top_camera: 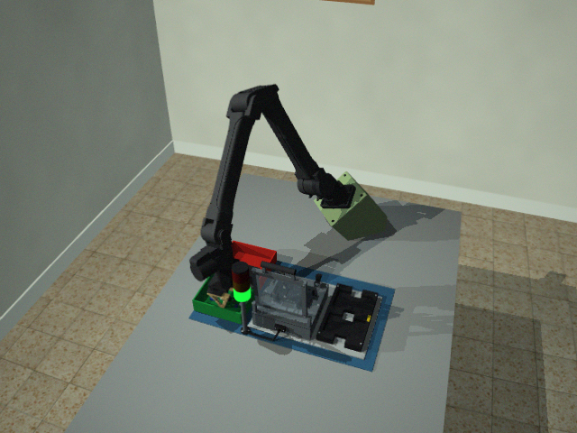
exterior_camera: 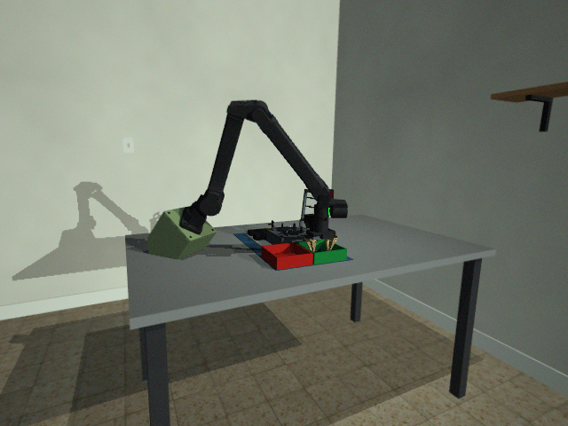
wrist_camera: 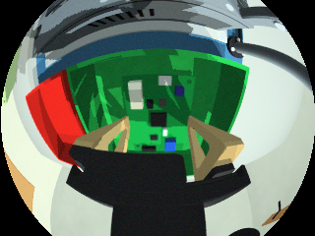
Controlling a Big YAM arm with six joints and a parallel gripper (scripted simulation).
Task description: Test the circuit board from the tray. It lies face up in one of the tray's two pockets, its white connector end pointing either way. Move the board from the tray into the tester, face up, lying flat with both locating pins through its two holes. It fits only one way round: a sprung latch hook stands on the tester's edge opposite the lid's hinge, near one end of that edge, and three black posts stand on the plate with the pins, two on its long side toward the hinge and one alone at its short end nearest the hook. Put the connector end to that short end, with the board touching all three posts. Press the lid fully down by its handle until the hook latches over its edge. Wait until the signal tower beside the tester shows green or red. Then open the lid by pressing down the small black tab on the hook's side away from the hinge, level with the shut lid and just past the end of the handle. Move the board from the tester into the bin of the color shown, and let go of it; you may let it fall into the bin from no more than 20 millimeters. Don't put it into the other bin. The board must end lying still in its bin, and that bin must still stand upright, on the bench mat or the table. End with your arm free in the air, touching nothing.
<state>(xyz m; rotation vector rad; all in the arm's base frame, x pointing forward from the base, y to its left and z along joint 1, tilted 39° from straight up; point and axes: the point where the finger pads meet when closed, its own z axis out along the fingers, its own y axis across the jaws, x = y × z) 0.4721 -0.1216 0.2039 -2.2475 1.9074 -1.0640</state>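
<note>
My hand is right at the green bin. Round my hand: tester plate (50 mm behind, 200 mm to the left, 60 mm above); then green circuit board (right at my hand); then red bin (150 mm behind, 10 mm to the right).
</note>
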